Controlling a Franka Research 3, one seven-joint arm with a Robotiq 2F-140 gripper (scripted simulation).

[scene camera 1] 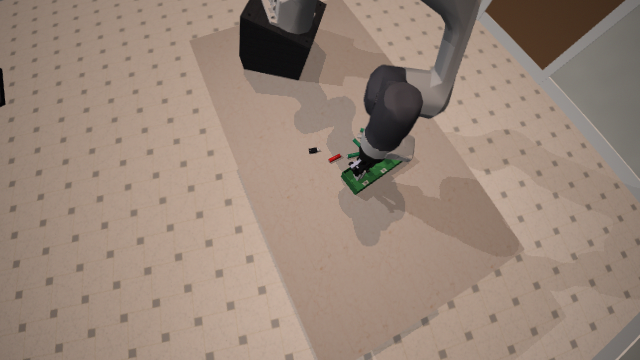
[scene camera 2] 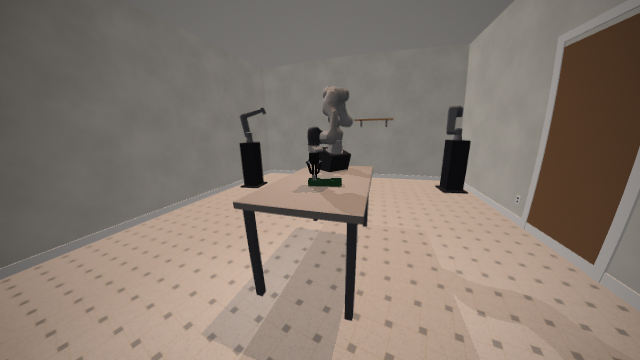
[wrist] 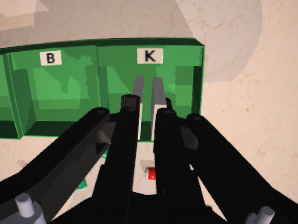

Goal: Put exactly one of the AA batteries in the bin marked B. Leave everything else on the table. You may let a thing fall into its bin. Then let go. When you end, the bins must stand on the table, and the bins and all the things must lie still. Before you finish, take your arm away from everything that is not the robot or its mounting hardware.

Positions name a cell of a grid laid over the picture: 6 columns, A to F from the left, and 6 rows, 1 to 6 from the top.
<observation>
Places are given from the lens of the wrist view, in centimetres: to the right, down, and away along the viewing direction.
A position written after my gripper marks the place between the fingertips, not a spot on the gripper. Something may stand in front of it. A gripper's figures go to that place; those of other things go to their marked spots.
my gripper (wrist: C3): 0, -2, 22
green bin (wrist: A3): -10, -1, 24
</observation>
